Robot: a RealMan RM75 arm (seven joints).
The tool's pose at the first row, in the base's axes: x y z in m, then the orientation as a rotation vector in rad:
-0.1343 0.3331 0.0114 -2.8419 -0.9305 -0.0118
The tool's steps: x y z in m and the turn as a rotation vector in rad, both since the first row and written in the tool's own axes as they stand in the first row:
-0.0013 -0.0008 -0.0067 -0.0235 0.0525 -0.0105
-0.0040 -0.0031 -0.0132 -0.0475 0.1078 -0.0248
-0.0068 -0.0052 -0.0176 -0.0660 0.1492 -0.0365
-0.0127 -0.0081 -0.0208 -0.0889 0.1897 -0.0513
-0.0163 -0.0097 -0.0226 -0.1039 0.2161 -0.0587
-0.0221 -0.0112 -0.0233 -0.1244 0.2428 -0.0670
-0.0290 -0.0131 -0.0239 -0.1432 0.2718 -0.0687
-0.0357 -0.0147 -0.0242 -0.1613 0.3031 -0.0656
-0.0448 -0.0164 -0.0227 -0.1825 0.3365 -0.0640
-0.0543 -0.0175 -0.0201 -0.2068 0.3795 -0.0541
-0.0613 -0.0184 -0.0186 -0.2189 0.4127 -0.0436
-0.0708 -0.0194 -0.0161 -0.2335 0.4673 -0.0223
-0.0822 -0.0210 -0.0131 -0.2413 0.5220 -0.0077
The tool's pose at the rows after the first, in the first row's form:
-0.1356 0.3320 0.0181 -2.8433 -0.9406 -0.0987
-0.1388 0.3313 0.0247 -2.8400 -0.9549 -0.1904
-0.1422 0.3307 0.0292 -2.8359 -0.9667 -0.2596
-0.1485 0.3291 0.0324 -2.8328 -0.9836 -0.3304
-0.1523 0.3280 0.0342 -2.8311 -0.9913 -0.3765
-0.1578 0.3256 0.0348 -2.8328 -1.0013 -0.4264
-0.1645 0.3230 0.0353 -2.8346 -1.0006 -0.4780
-0.1708 0.3203 0.0355 -2.8364 -0.9921 -0.5319
-0.1792 0.3165 0.0337 -2.8379 -0.9854 -0.5909
-0.1877 0.3122 0.0308 -2.8399 -0.9644 -0.6642
-0.1939 0.3090 0.0290 -2.8365 -0.9422 -0.7161
-0.2023 0.3046 0.0262 -2.8267 -0.8982 -0.7970
-0.2125 0.2996 0.0228 -2.8060 -0.8619 -0.8733

